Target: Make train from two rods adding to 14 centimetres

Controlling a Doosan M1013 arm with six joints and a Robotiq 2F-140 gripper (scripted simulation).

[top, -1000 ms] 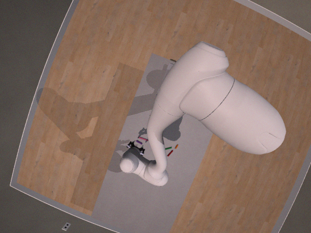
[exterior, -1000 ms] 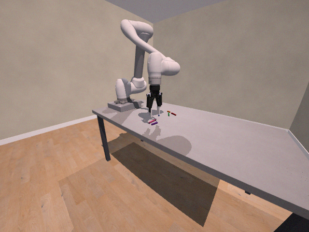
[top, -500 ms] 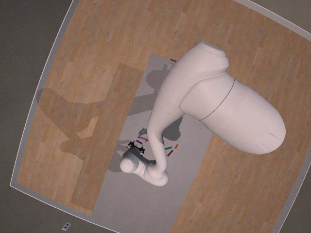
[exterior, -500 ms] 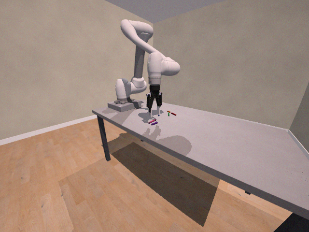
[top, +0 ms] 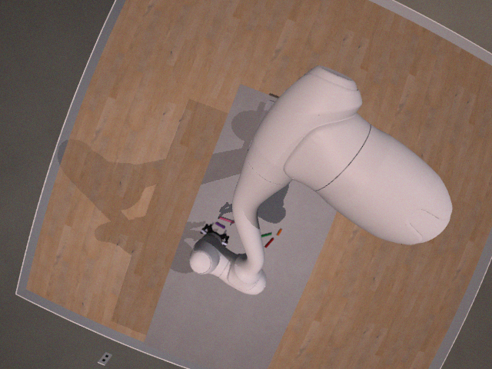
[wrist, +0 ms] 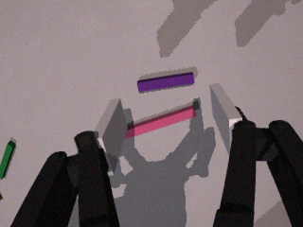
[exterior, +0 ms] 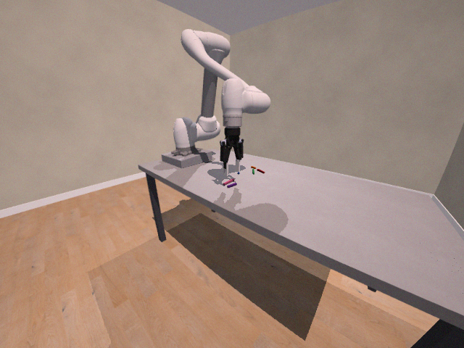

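The purple rod lies 100 mm below my hand. Round my hand: pink rod: 100 mm below, 40 mm behind, 30 mm to the left; then green rod: 270 mm to the left, 100 mm below, 10 mm behind; then small blue rod: 180 mm to the left, 100 mm below, 70 mm behind.
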